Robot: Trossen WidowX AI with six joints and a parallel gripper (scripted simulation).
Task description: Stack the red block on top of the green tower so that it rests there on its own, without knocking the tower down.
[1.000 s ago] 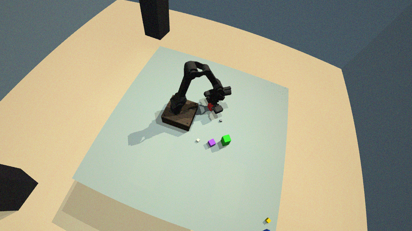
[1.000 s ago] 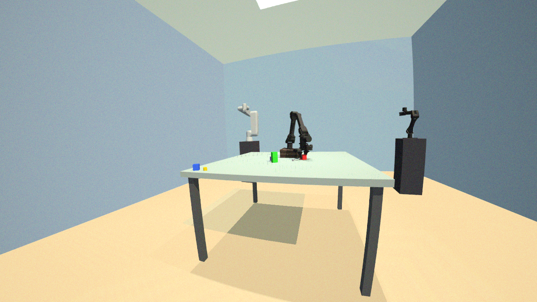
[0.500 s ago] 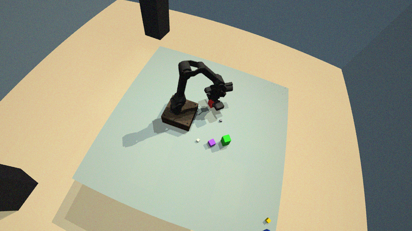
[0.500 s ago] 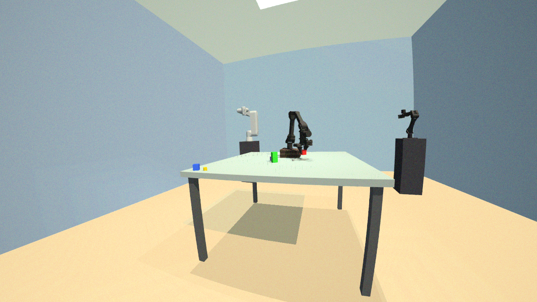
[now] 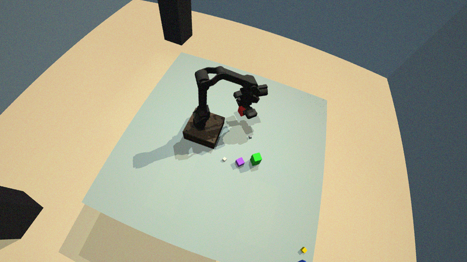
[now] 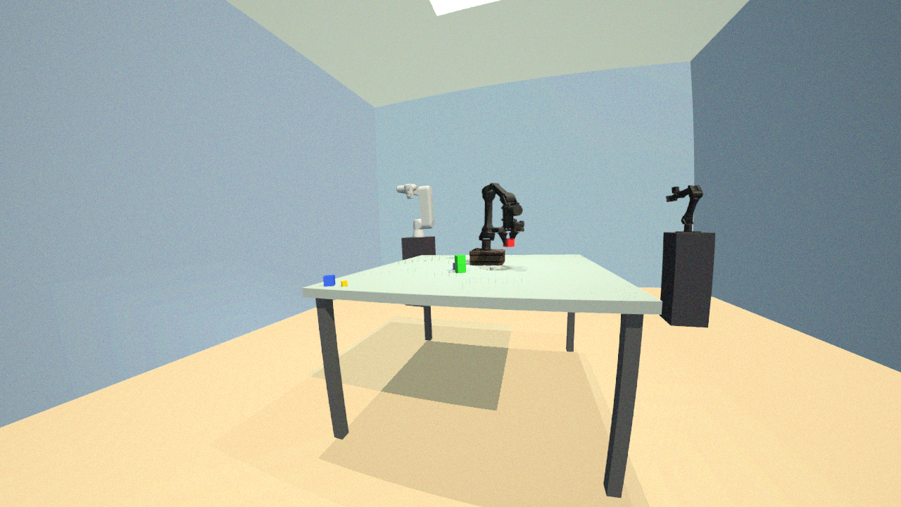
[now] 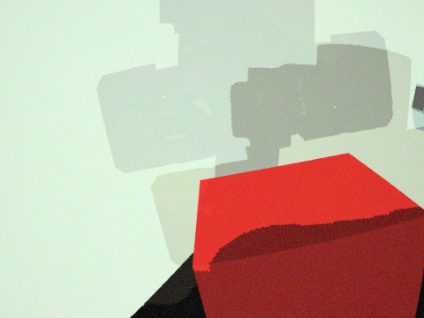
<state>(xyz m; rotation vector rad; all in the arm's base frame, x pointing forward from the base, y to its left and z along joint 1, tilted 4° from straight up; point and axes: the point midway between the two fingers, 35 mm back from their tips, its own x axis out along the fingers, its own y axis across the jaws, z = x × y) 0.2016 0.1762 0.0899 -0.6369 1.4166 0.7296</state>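
Now: gripper tip 260 mm to the left of the purple cube, 110 mm short of it and 100 mm above it. Also, from my gripper tip: red block 20 mm above; small yellow cube 620 mm ahead, 580 mm to the right, 110 mm below; tiny white cube 280 mm to the right, 110 mm below, 20 mm ahead.
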